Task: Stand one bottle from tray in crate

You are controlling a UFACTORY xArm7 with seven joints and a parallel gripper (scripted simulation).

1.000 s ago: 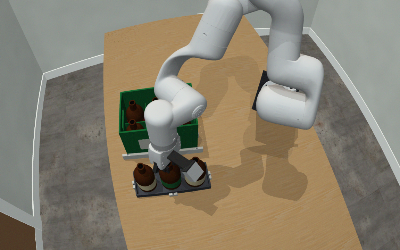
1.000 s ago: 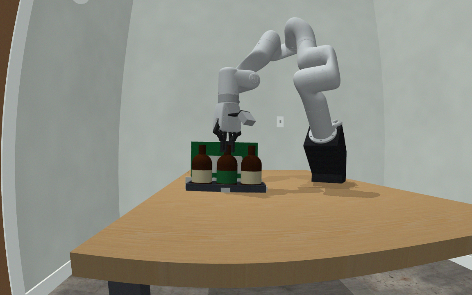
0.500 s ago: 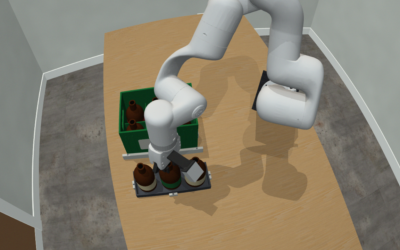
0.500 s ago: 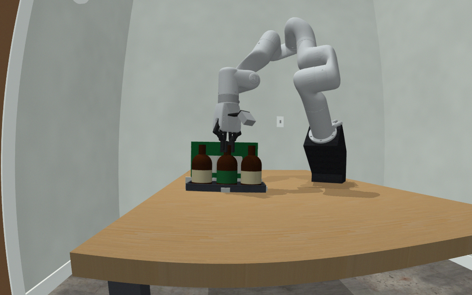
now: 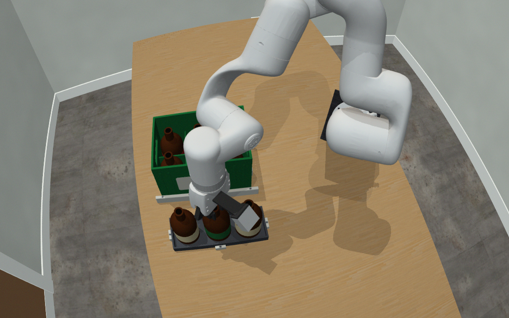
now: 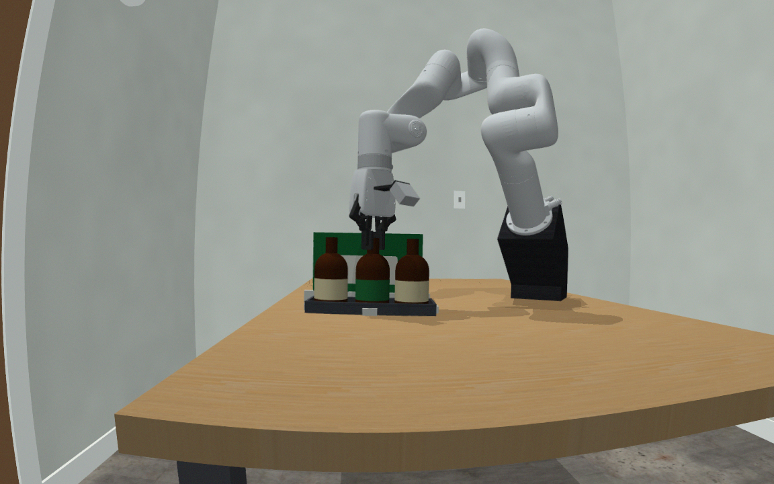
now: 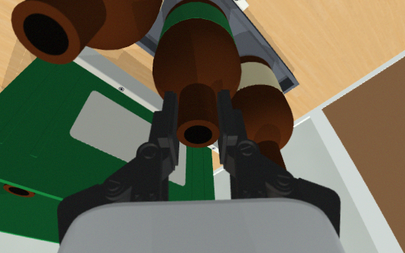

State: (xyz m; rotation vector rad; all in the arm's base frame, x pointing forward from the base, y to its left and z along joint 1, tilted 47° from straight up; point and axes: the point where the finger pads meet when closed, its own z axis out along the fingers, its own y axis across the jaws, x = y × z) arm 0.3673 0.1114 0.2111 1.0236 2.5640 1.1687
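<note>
My gripper is now 7 cm above the green-label bottle. Also, from my hand: dark tray (14 cm below); then green crate (5 cm ahead, 21 cm to the right, 7 cm below).
</note>
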